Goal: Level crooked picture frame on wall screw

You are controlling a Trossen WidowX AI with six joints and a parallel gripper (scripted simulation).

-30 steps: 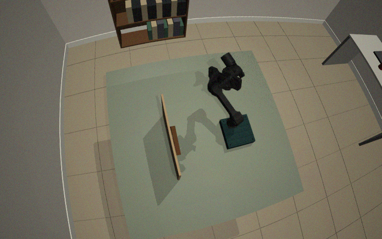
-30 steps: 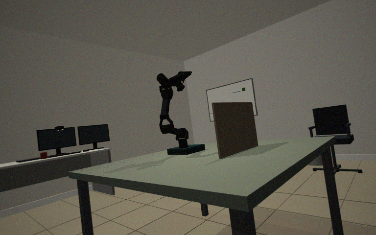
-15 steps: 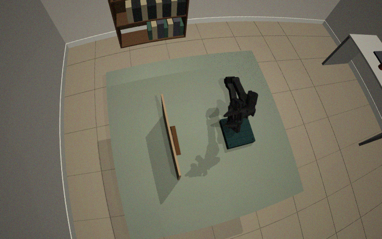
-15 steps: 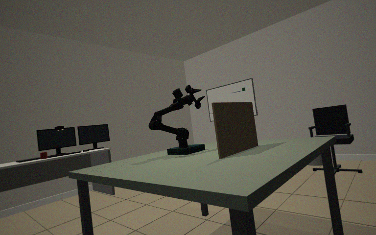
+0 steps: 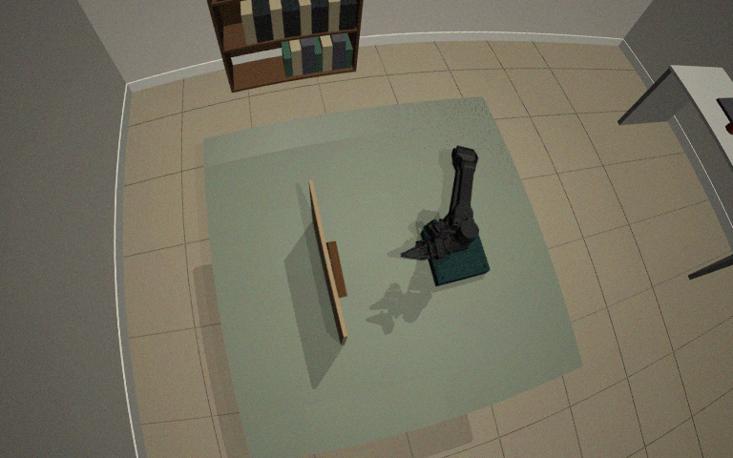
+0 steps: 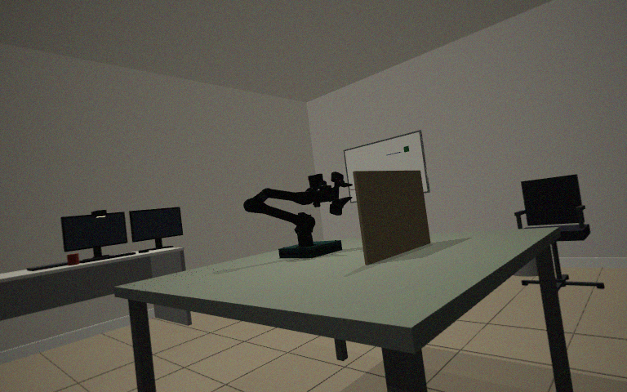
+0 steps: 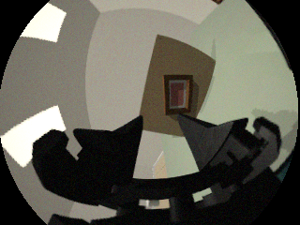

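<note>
Now: the brown picture frame 20 cm ahead of my gripper tip, 1 cm to the right of it and 10 cm below it. From my gripper tip the other things lie so: tan wall board (21 cm ahead, 2 cm to the right, 11 cm below).
</note>
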